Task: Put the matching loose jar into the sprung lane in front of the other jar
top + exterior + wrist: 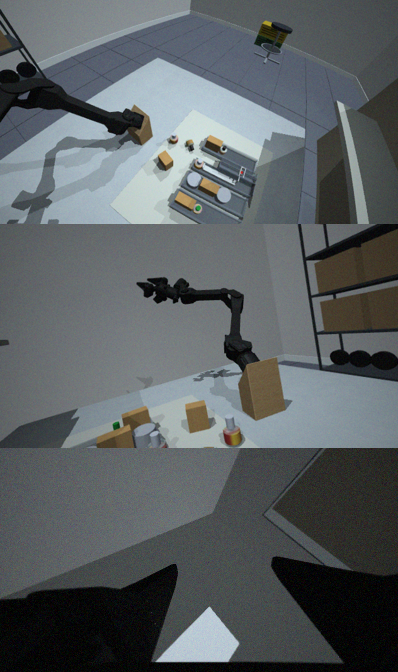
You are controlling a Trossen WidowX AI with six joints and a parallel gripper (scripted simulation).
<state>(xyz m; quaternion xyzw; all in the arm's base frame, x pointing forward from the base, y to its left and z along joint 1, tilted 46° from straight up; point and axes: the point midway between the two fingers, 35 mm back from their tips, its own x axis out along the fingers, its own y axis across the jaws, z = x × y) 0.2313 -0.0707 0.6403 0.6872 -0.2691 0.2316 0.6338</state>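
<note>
Right now my gripper tip is 20 mm short of the tan box, 460 mm to the right of it and 550 mm above it. Also, from my gripper tip: pusher plate 260 mm ahead, 550 mm to the left, 540 mm below; then red mark 340 mm ahead, 560 mm to the left, 520 mm below.
</note>
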